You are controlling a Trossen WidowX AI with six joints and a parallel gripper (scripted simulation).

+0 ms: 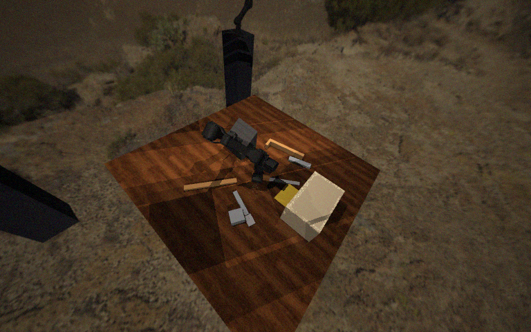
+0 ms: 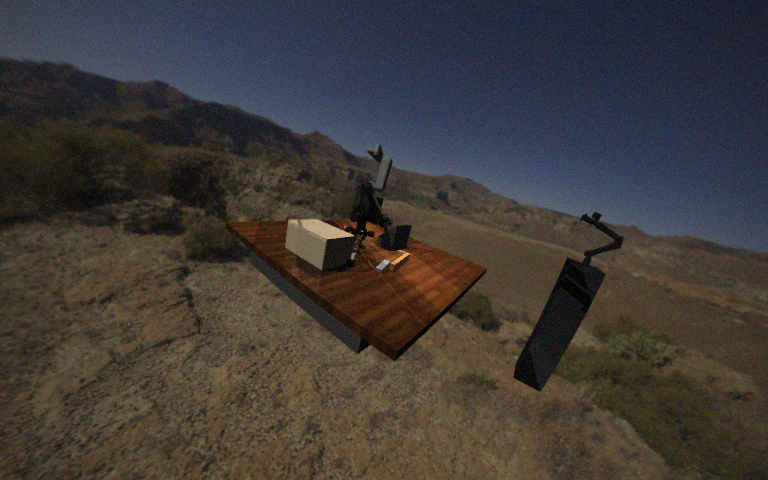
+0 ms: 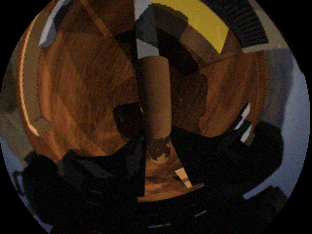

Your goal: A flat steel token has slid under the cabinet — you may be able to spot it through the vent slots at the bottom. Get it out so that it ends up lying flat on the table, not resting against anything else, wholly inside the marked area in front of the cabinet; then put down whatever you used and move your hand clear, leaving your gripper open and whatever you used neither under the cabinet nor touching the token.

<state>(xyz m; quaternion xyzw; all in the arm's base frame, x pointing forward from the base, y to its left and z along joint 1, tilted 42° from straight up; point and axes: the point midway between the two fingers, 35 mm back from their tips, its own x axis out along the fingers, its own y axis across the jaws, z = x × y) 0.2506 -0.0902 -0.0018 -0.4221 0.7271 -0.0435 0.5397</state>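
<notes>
The grey scraper is 22 cm to the right of my gripper tip and 10 cm ahead of it. The rest, counted from my gripper tip: steel token: 30 cm ahead, 1 cm below; then wooden stick: 23 cm to the right, 16 cm behind; then grey block: 27 cm to the right, 10 cm ahead, 1 cm above.
</notes>
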